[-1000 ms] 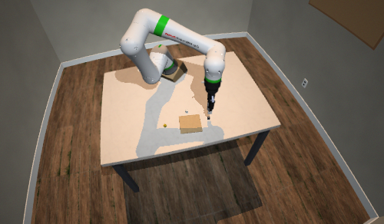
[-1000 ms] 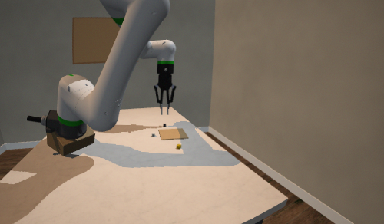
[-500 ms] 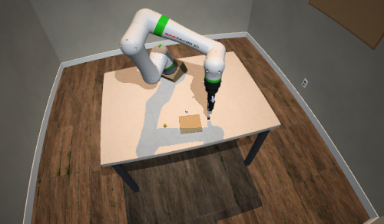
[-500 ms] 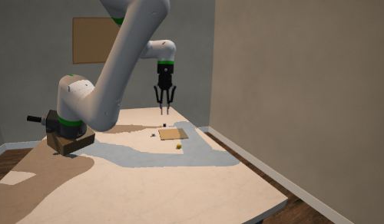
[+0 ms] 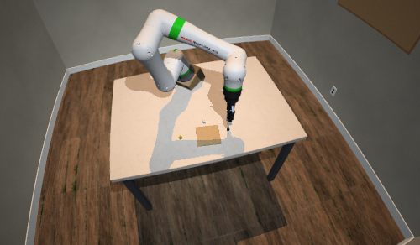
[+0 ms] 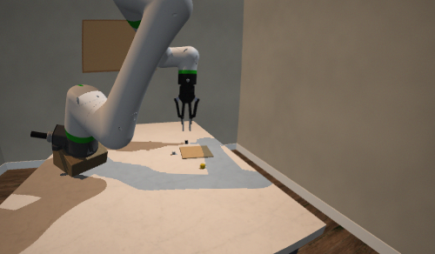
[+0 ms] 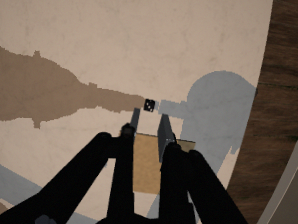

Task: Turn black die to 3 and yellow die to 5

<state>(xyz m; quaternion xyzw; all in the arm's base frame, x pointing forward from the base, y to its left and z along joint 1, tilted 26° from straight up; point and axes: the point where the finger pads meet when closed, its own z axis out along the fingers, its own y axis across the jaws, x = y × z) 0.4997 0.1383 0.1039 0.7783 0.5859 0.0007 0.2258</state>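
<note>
Now: the black die 100 mm below my hand. Also, from my hand: tan mat: 130 mm to the right, 100 mm below, 10 mm behind; white die: 110 mm to the right, 110 mm behind, 100 mm below; yellow die: 290 mm to the right, 100 mm below, 60 mm behind.
</note>
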